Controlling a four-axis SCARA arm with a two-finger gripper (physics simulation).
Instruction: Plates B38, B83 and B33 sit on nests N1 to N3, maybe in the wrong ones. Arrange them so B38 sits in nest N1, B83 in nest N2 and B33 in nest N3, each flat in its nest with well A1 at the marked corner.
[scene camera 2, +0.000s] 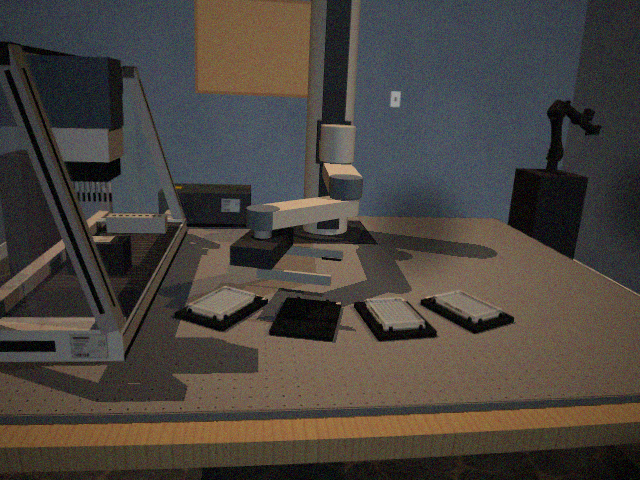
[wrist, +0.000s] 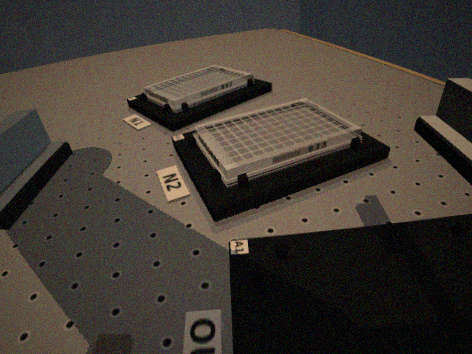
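Seen in the pictures: gripper, fingertip midpoint: (scene camera 2: 337, 267) (wrist: 237, 114); arm's base, origin of the base link: (scene camera 2: 324, 234).
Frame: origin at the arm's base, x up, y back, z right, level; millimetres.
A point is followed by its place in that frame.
Note:
My gripper (scene camera 2: 334, 267) {x 109, y -640, z 60 mm} (wrist: 237, 114) {x 109, y -640, z 60 mm} is open, its two fingers wide apart, above the table behind the row of nests. A clear plate (scene camera 2: 467, 305) {x 38, y -684, z -220 mm} (wrist: 200, 86) {x 37, y -669, z -201 mm} lies in nest N1 (scene camera 2: 475, 326) {x 25, y -759, z -207 mm} (wrist: 175, 121) {x 24, y -626, z -140 mm}, far right. Another plate (scene camera 2: 395, 313) {x 39, y -722, z -50 mm} (wrist: 280, 137) {x 38, y -702, z -33 mm} lies in nest N2 (scene camera 2: 381, 334) {x 25, y -786, z -7 mm} (wrist: 215, 202) {x 25, y -634, z 10 mm}. A third plate (scene camera 2: 222, 302) {x 39, y -662, z 298 mm} lies in the leftmost nest (scene camera 2: 220, 325) {x 25, y -740, z 297 mm}, whose label does not show. The plates' printed codes are too blurred to read surely.
An empty black nest (scene camera 2: 306, 317) {x 25, y -707, z 129 mm} (wrist: 350, 290) {x 25, y -679, z 99 mm}, with an A1 mark and a partly shown label (wrist: 202, 331) {x 15, y -605, z 88 mm} starting with O, sits between N2 and the leftmost nest. A framed pipetting machine (scene camera 2: 124, 330) {x 62, y -834, z 450 mm} stands at the left. A dark box (scene camera 2: 214, 204) {x 90, y 35, z 368 mm} stands at the back.

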